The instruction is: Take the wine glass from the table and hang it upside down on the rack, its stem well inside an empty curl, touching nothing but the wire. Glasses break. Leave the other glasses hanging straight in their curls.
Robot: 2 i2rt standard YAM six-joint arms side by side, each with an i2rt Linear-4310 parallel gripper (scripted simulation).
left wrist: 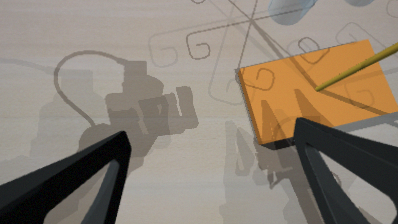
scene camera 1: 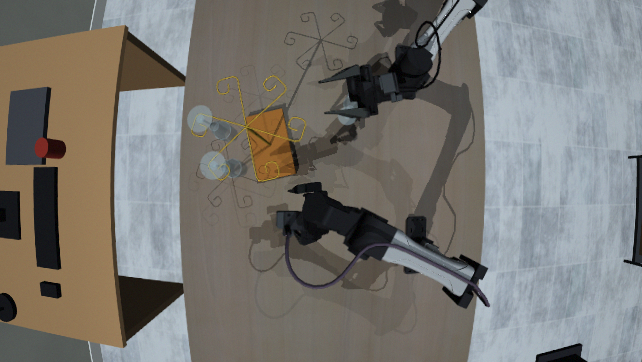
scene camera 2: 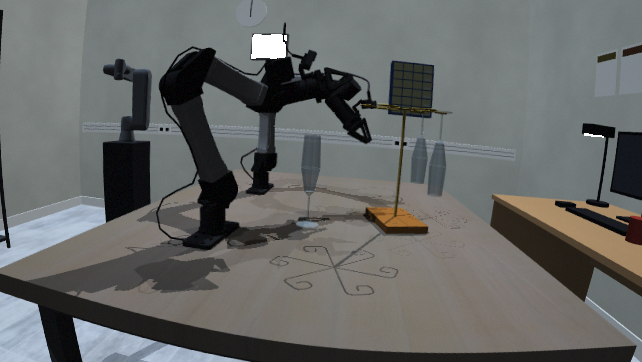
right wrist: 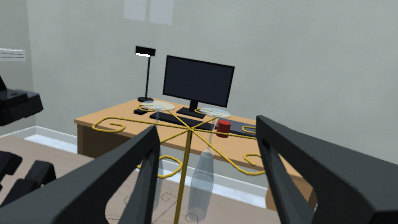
Labels:
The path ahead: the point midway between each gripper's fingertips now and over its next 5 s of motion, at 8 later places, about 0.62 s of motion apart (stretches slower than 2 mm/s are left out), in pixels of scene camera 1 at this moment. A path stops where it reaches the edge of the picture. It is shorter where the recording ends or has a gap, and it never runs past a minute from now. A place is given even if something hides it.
The left gripper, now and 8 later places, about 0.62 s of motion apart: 290, 209; 282, 231; 280, 249; 282, 267; 288, 286; 292, 293; 292, 293; 302, 279; 341, 250
The right gripper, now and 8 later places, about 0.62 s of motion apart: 322, 97; 355, 103; 371, 105; 368, 104; 366, 102; 365, 101; 364, 100; 356, 99; 351, 99

